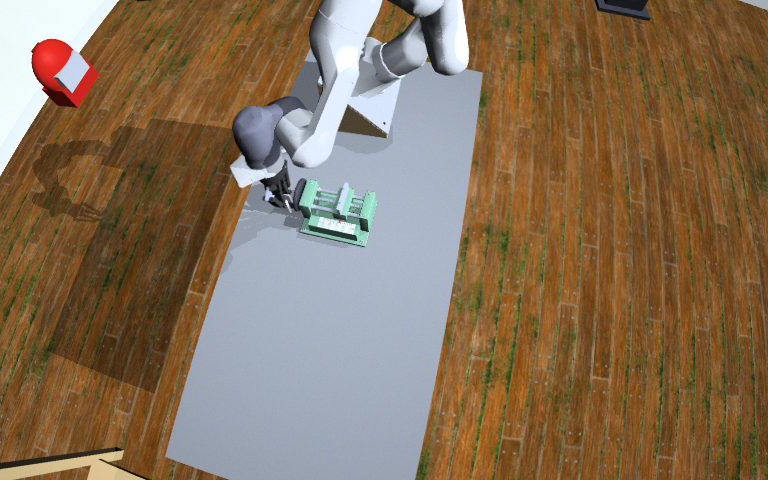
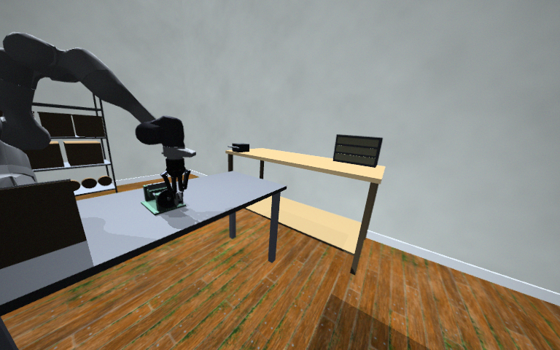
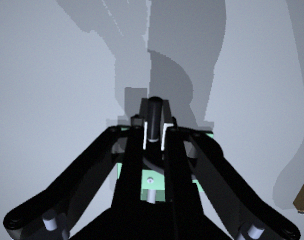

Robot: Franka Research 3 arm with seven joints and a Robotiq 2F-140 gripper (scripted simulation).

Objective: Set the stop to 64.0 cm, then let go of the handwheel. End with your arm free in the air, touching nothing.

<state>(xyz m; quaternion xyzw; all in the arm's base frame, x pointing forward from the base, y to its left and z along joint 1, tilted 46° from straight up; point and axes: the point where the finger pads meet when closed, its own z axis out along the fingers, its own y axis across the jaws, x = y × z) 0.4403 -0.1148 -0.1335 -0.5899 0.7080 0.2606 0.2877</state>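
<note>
The dark handwheel is 2 cm to the left of my hand, 1 cm below it and 1 cm behind it. From my hand the other things lie so: stop carriage 17 cm to the left, 1 cm above.
</note>
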